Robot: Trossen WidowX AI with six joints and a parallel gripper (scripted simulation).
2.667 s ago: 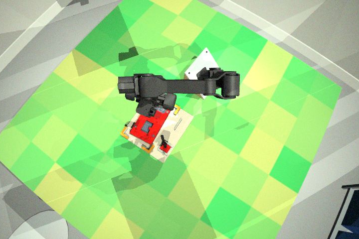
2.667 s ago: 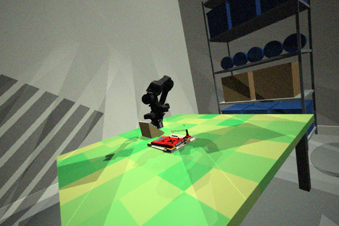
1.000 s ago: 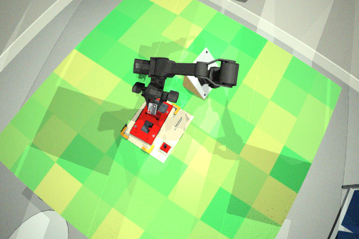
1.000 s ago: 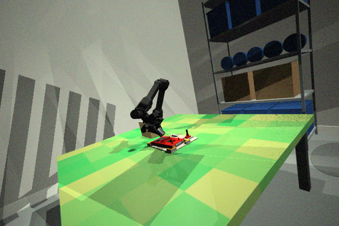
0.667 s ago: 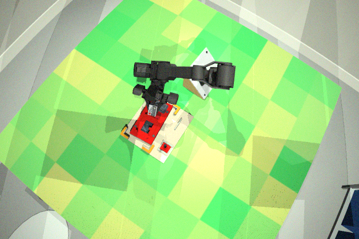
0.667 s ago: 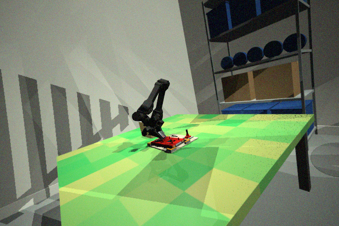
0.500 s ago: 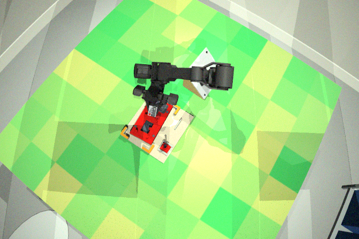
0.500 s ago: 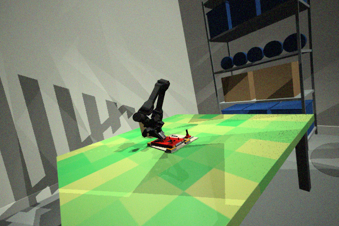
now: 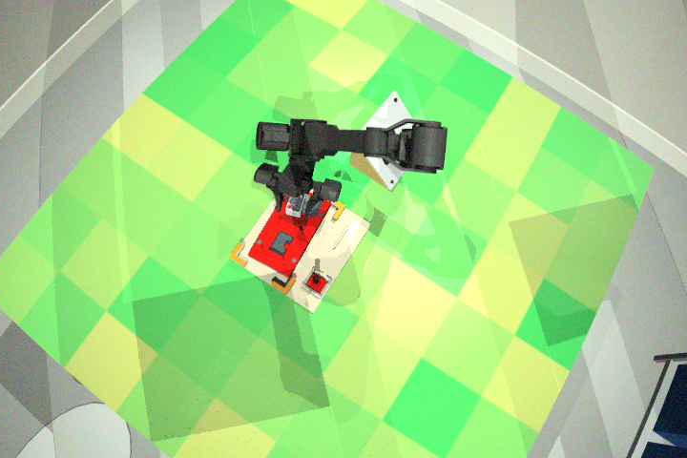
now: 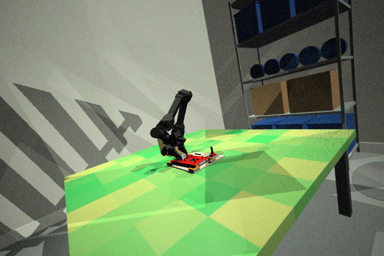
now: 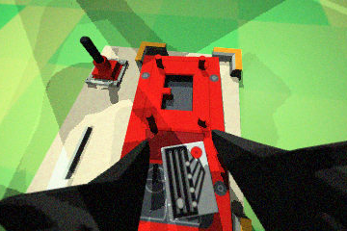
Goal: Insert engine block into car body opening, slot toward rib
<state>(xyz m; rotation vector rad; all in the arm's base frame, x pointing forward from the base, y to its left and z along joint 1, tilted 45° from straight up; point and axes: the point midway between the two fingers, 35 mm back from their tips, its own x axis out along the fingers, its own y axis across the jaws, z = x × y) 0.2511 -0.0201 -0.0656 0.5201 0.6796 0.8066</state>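
Now: the grey engine block 30 mm behind my gripper tip, 10 mm to the right of it and 10 mm below it.
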